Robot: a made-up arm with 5 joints.
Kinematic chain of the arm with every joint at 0, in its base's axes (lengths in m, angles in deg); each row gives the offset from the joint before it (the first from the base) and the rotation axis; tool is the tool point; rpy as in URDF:
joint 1: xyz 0 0 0.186 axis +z
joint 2: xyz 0 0 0 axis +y
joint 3: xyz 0.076 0 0.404 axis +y
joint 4: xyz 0.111 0 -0.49 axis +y
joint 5: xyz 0.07 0 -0.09 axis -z
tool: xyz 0 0 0 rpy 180 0 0
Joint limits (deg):
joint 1: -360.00..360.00
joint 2: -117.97..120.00
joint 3: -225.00..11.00
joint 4: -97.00..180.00
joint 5: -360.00..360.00
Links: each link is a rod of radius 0.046 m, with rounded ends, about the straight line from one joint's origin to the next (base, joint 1, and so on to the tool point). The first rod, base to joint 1, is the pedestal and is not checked.
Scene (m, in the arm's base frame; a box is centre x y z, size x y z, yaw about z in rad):
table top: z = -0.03
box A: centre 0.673 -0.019 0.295 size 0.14 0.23 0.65 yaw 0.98
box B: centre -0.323 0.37 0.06 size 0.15 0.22 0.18 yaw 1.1
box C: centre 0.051 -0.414 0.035 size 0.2 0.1 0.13 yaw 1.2
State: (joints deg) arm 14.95 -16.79 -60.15 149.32 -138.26
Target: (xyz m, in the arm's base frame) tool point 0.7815 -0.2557 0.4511
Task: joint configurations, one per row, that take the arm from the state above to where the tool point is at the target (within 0.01 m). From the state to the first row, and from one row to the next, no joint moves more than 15 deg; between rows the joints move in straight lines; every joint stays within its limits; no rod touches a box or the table.
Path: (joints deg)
1: 8.75 -17.79 -74.51 138.65 -150.86
2: 2.55 -18.79 -88.87 127.99 -163.46
3: -3.65 -19.79 -103.23 117.32 -176.06
4: -11.07 -11.98 -115.13 109.72 -164.51
5: -18.50 -4.16 -127.04 102.11 -152.97
6: -25.92 3.65 -138.95 94.50 -141.43
7: -33.35 11.46 -150.86 86.89 -129.88
8: -28.27 18.47 -139.83 91.46 -132.68
9: -23.19 25.47 -128.80 96.03 -135.47
10: -18.12 32.48 -117.77 100.60 -138.26

